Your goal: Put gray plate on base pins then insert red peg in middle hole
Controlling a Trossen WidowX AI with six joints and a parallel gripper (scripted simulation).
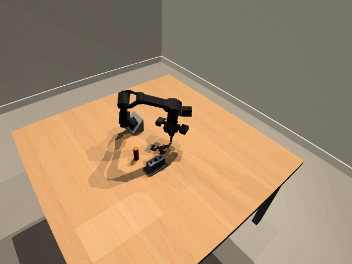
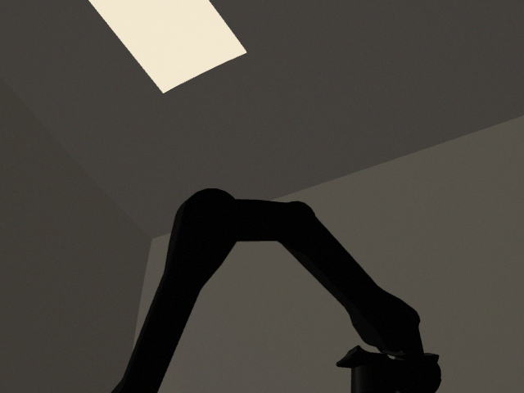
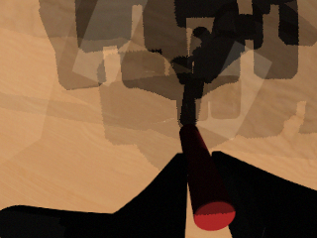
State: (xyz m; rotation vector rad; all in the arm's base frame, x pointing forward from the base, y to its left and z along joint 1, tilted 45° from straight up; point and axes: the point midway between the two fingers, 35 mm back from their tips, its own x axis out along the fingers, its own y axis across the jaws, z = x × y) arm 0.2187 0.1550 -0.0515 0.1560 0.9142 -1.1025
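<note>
Now: gripper tip 12 cm short of the gray plate and 17 cm to the left of it. The rest, counted from my gripper tip: orange cylinder (1 cm ahead, 24 cm to the right, 1 cm below); red peg (right at my gripper tip); dark base (12 cm ahead, 17 cm to the right, 4 cm below).
</note>
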